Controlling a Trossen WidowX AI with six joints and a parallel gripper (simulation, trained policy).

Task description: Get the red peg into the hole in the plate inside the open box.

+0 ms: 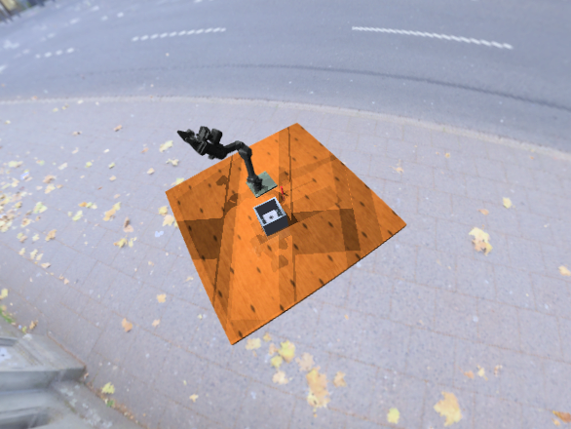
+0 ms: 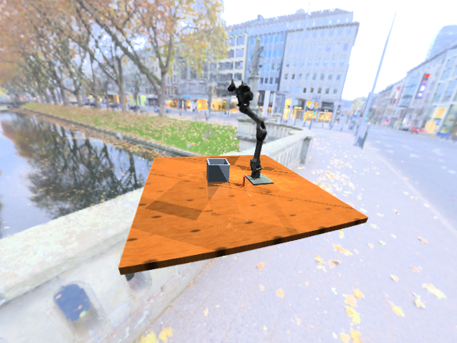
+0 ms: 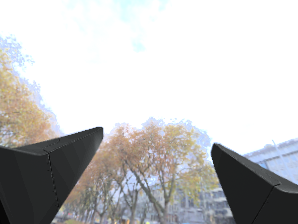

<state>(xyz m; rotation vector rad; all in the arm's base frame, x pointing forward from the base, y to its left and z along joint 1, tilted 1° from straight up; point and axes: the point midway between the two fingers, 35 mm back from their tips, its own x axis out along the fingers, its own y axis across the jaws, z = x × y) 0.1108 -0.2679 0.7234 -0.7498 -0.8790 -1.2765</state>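
The red peg is 60 mm ahead of my gripper tip, 410 mm to the left of it and 720 mm below it. The rest, counted from my gripper tip: dark plate 200 mm ahead, 220 mm to the left, 710 mm below.
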